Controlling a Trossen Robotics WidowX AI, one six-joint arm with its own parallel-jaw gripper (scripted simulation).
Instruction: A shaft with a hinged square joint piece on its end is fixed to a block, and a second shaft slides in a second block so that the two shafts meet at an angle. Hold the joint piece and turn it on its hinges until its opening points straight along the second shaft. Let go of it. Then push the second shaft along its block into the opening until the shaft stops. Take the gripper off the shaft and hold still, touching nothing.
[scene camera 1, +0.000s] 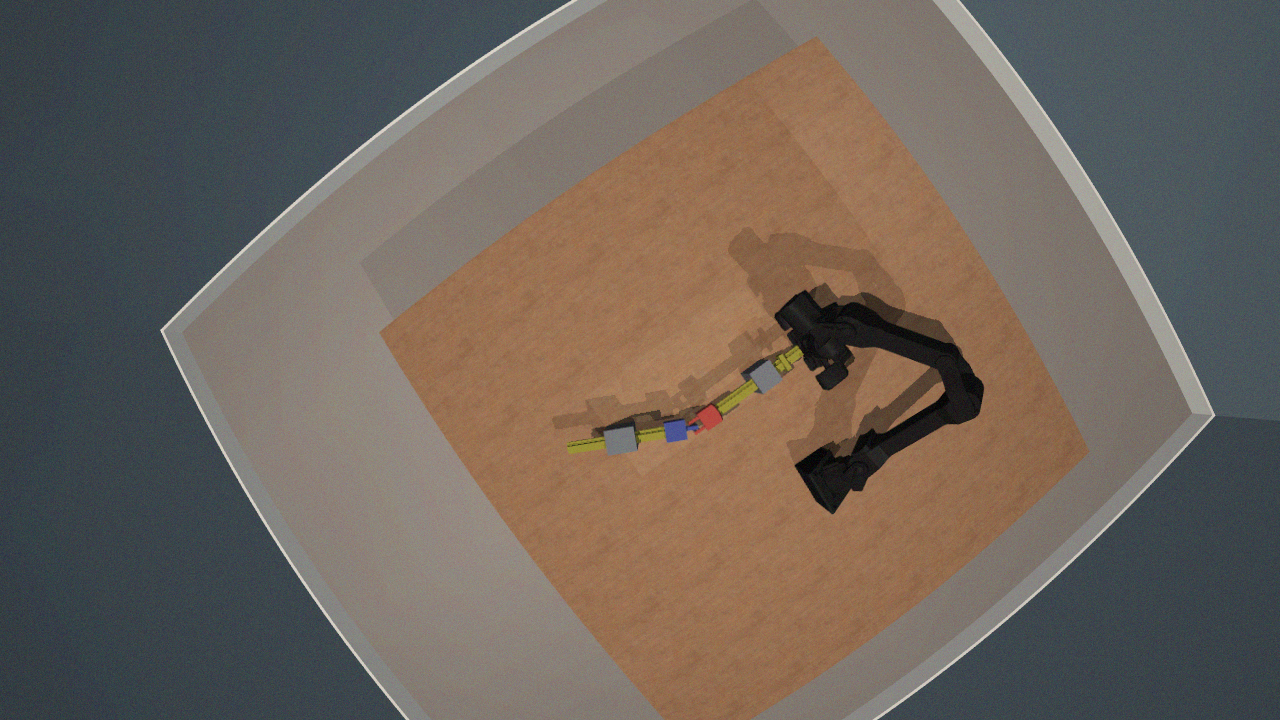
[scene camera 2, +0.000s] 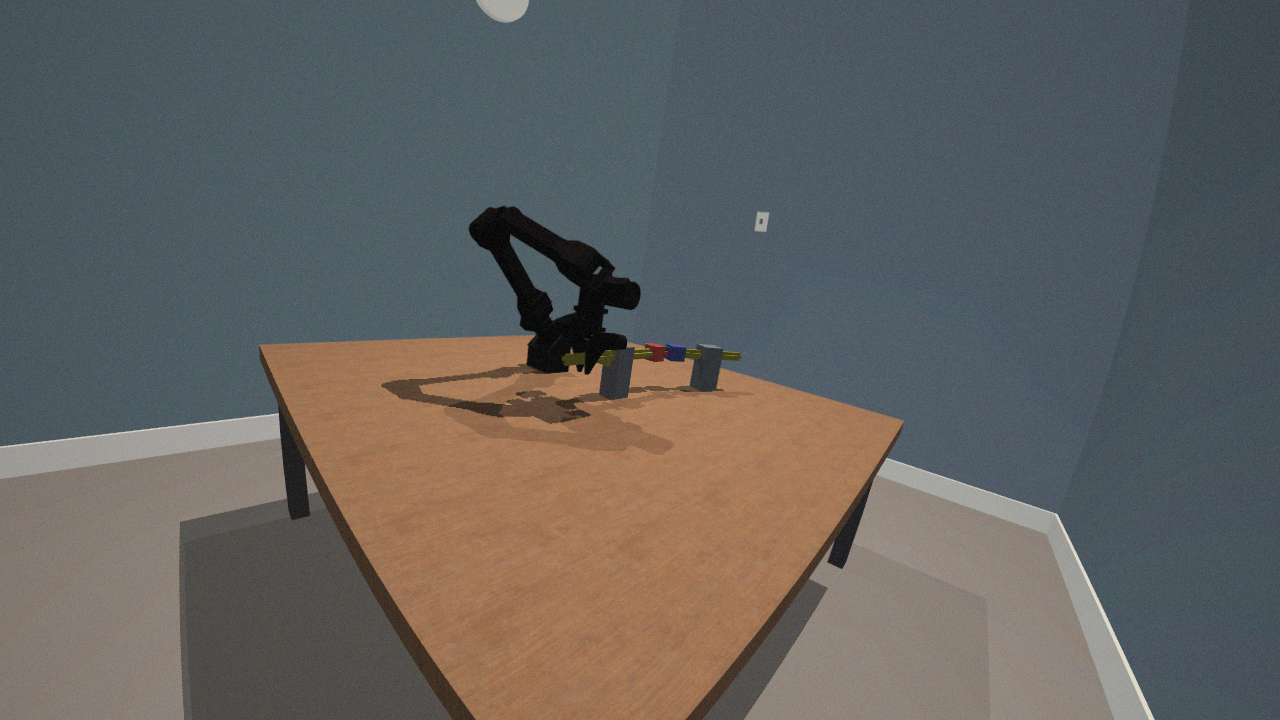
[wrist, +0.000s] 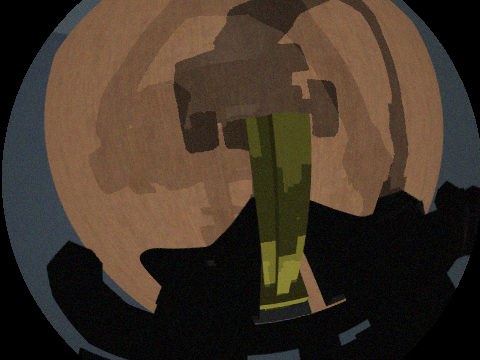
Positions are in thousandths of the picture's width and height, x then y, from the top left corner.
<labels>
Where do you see a yellow shaft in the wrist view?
584, 410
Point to the gripper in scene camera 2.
At 456, 519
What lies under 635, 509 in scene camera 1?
The gripper.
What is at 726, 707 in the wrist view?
The gripper.
</labels>
